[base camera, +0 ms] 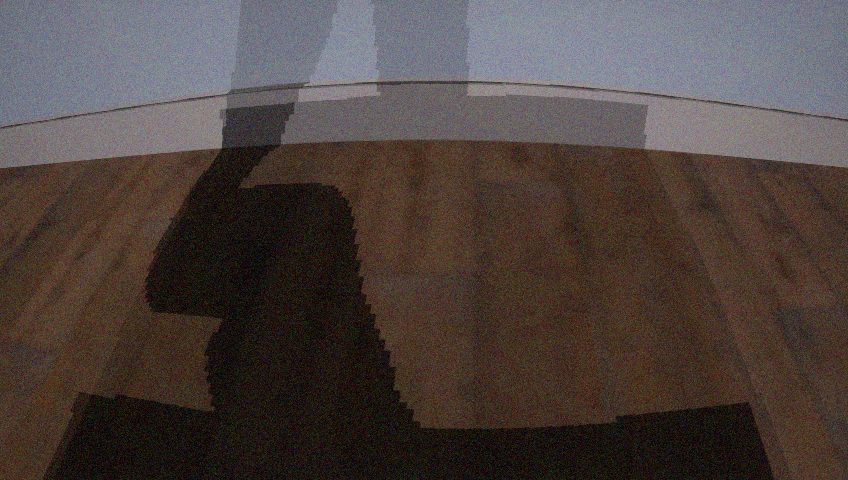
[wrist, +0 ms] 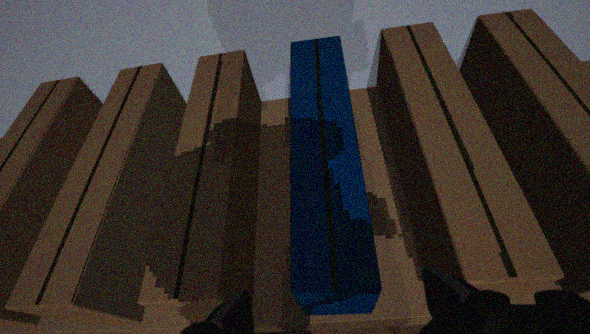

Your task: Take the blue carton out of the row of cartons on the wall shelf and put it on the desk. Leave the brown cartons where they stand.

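Places are measured from the arm's base along level axes (x ahead, y left, z up), in metres.
Pixels of known places: gripper, fingertip midpoint: (wrist: pixel 336 299).
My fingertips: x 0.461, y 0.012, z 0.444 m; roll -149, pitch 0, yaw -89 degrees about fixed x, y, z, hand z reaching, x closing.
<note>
Ahead of a thing's pixels: the offset from my fingertips to its middle. "pt": to the spot under its first point. Level surfaces: height alone.
The blue carton {dx +0.132, dy -0.005, dz -0.060 m} (wrist: pixel 327 175) stands upright in the row in the wrist view, right of centre, with a dark stripe down its face. A brown carton {pt dx +0.195, dy +0.079, dz -0.020 m} (wrist: pixel 227 90) stands to its left and another brown carton {dx +0.129, dy -0.100, dz -0.060 m} (wrist: pixel 430 120) to its right, with a gap on each side. They stand on the wooden shelf {dz -0.100 m} (wrist: pixel 400 270). My gripper (wrist: pixel 336 299) is open, its dark fingertips at the bottom edge, one to each side of the blue carton's near lower end. How far the fingertips are from the carton in depth is hard to tell. The desk shows in neither view.
More brown cartons stand farther left (wrist: pixel 115 125) and right (wrist: pixel 545 70) in the row. The grey wall rises behind them. The base camera shows the wood floor {dz -0.841 m} (base camera: pixel 535 267), a pale skirting (base camera: pixel 119 136), the wall (base camera: pixel 654 41) and dark shadows of the robot.
</note>
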